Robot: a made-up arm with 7 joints.
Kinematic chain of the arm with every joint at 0, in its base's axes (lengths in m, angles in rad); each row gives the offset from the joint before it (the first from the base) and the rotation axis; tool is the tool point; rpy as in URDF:
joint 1: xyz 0 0 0.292 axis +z
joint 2: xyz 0 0 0 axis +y
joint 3: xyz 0 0 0.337 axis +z
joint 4: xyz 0.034 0 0 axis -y
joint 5: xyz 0.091 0 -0.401 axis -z
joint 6: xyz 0 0 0 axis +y
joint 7: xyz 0.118 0 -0.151 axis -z
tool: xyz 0 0 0 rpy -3.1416 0 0
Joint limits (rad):
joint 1: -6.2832..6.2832
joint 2: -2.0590..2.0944
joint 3: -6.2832..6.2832
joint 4: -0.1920..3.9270
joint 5: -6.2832..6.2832
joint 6: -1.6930..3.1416
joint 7: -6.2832..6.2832
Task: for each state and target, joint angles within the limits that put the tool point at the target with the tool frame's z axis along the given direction. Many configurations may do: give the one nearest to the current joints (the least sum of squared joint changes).
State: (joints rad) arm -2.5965 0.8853 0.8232 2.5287 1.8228 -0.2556 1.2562
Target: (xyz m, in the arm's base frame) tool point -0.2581 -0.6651 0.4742 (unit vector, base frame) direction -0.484 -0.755 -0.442
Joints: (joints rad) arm -2.1102 0.7326 0.7547 2.0983 1.7302 -0.7586 1.2562
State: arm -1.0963 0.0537 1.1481 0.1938 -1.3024 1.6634 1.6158
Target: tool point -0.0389 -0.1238 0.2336 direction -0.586 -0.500 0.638
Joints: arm -0.9498 -0.1083 1.0951 -0.0699 -0.6174 2.1922 1.6158
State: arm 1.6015 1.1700 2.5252 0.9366 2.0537 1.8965 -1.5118
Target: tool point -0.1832 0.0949 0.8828 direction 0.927 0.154 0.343
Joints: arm 1.5859 1.1015 2.4123 1.3224 1.7600 2.0869 -1.5118
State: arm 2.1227 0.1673 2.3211 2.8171 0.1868 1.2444 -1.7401
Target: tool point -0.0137 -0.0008 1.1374 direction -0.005 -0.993 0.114
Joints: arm 2.2972 -0.0024 2.5030 3.3488 -0.0927 1.6610 -1.7401
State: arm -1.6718 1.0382 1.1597 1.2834 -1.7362 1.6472 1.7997
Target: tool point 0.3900 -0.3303 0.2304 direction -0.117 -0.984 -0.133
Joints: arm -1.7978 0.5635 1.3906 0.7144 -2.0691 1.7084 1.7997
